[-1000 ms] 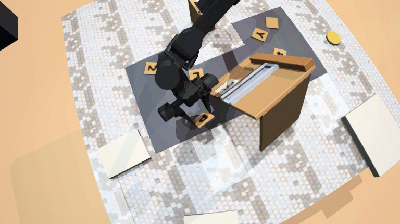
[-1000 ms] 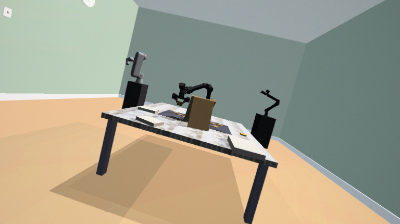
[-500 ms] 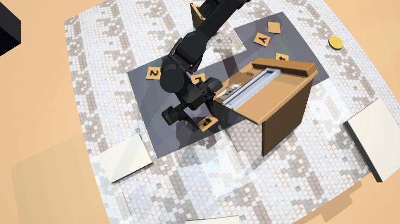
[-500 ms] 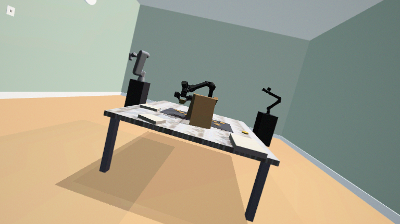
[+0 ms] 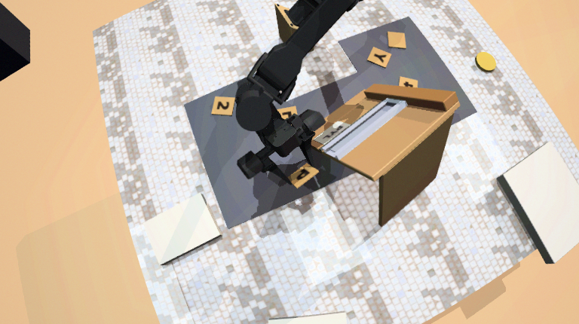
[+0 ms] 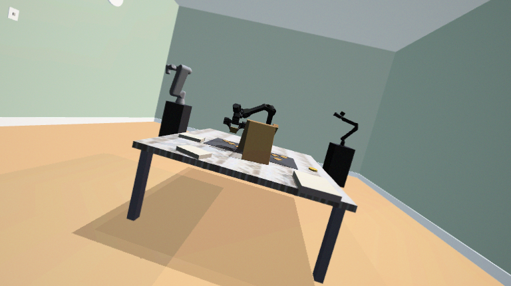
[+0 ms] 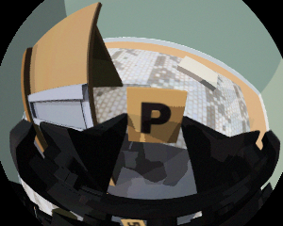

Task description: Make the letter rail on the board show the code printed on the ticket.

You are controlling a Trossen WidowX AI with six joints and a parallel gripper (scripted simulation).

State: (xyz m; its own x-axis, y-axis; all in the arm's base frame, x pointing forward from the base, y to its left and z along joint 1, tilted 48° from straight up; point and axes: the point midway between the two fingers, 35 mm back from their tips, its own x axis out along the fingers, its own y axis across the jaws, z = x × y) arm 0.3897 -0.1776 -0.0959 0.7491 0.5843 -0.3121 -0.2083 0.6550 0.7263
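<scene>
Right now my gripper tip is 80 mm past the white ticket, 120 mm to the right of it and 70 mm above it. Also, from my gripper tip: L tile: 200 mm behind, 50 mm to the left, 160 mm below; then P tile: right at my gripper tip; then dark mat: 210 mm behind, 180 mm to the left, 160 mm below.
</scene>
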